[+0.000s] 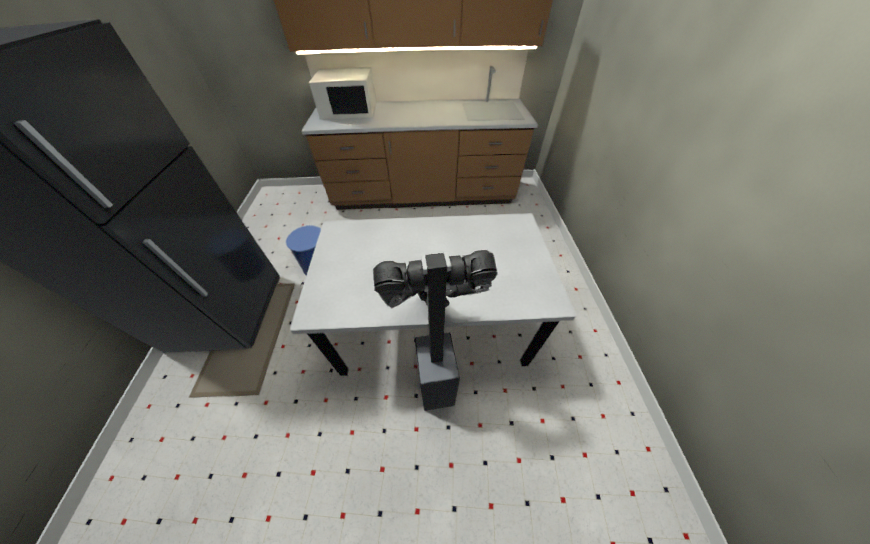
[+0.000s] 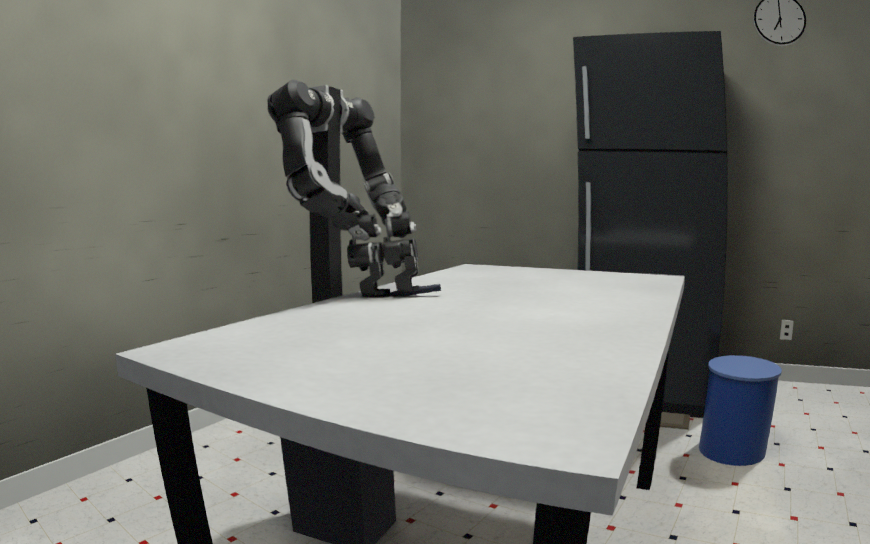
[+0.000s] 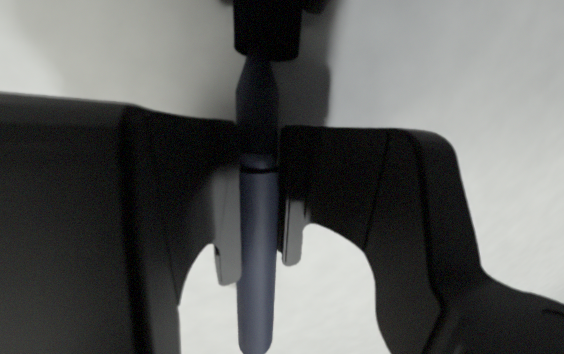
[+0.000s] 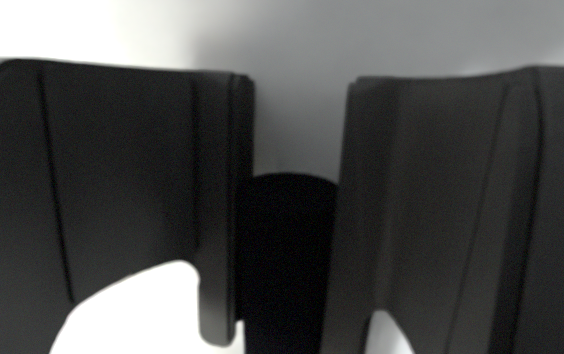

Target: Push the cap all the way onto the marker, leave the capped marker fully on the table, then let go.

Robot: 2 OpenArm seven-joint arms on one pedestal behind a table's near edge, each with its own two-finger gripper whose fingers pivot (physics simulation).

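The slim blue-grey marker lies level, held close over the table. My left gripper is shut on its barrel. The black cap is in line with the marker. Its open end covers the marker's tip, while much of the dark tapered section and the collar still show outside it. My right gripper is shut on the cap, whose rounded end shows between the fingers. The two grippers are side by side. The tip inside the cap is hidden.
The white table extends in front of the arms, which work by its near edge. A blue bin stands on the floor beside the table. A dark fridge stands further off on that side.
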